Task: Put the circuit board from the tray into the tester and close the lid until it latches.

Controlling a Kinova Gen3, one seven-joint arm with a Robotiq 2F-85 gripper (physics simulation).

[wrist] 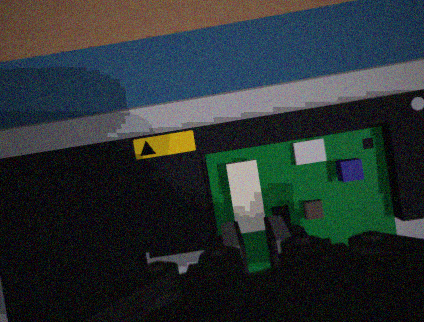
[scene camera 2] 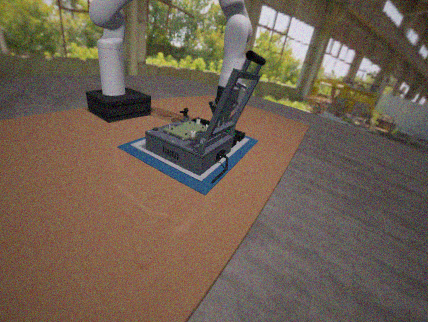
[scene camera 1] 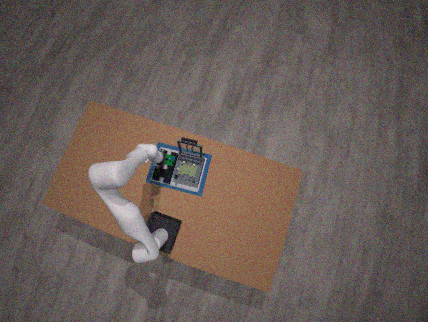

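Seen in the pictures: gripper, fingertip midpoint: (wrist: 253, 243) (scene camera 1: 163, 161); arm's base, link origin: (scene camera 2: 114, 93) (scene camera 1: 160, 235).
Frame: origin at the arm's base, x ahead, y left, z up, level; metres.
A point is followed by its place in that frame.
The green circuit board (wrist: 322, 188) @(x 0.467, y 0.224, z -0.065 m) (scene camera 1: 170, 159) @(x 0.471, y 0.168, z -0.066 m) is over the black tray (wrist: 131, 198) @(x 0.388, y 0.220, z -0.067 m) (scene camera 1: 159, 174) @(x 0.345, y 0.195, z -0.067 m), at the tray's far end. My gripper (wrist: 253, 243) @(x 0.439, y 0.202, z -0.061 m) (scene camera 1: 163, 160) @(x 0.439, y 0.202, z -0.061 m) is down at the board. Its two grey finger pads are shut on a narrow green tab at the board's near edge. I cannot tell if the board rests on the tray or is raised. The grey tester (scene camera 1: 191, 179) @(x 0.400, y -0.032, z -0.025 m) (scene camera 2: 181, 153) @(x 0.512, y -0.063, z -0.042 m) stands right of the tray, with a pale green plate in its bed. Its lid (scene camera 1: 190, 147) @(x 0.575, y 0.034, z 0.099 m) (scene camera 2: 232, 99) @(x 0.585, y -0.007, z 0.098 m) is tilted open. In scene camera 2 the lid hides the gripper.
Tray and tester sit on a blue-bordered white mat (scene camera 1: 206, 180) @(x 0.435, y -0.124, z -0.084 m) (scene camera 2: 193, 184) @(x 0.578, y -0.084, z -0.083 m) (wrist: 242, 54) @(x 0.435, y 0.283, z -0.083 m) on the brown table. A yellow label (wrist: 164, 144) @(x 0.404, y 0.243, z -0.057 m) marks the tray. The arm's black base (scene camera 1: 169, 225) @(x 0.079, y -0.023, z -0.004 m) (scene camera 2: 117, 103) @(x 0.115, y -0.036, z -0.016 m) stands near the front edge. A black crank (scene camera 2: 221, 167) @(x 0.577, y 0.023, z -0.083 m) hangs at the tester's side.
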